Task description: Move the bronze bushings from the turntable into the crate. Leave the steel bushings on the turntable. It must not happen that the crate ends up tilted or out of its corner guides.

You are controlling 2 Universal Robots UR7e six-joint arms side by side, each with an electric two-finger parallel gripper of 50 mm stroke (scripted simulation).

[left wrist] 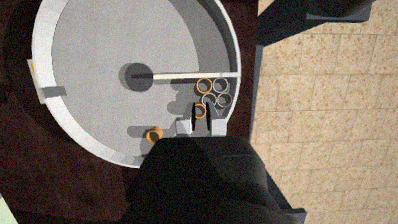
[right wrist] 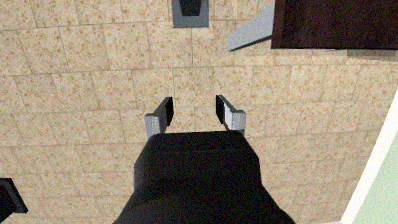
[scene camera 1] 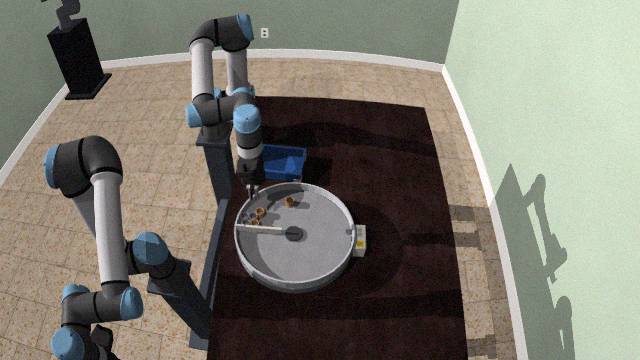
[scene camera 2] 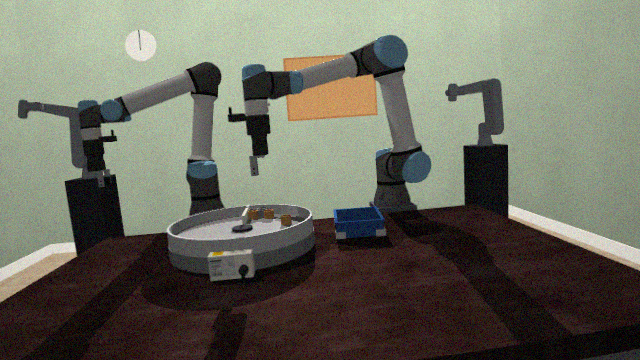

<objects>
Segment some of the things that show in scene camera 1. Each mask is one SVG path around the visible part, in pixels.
A blue crate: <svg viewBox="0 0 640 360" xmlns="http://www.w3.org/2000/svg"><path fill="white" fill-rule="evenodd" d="M262 145L263 168L265 169L266 179L294 182L294 179L301 180L307 149L268 144Z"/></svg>
</objects>
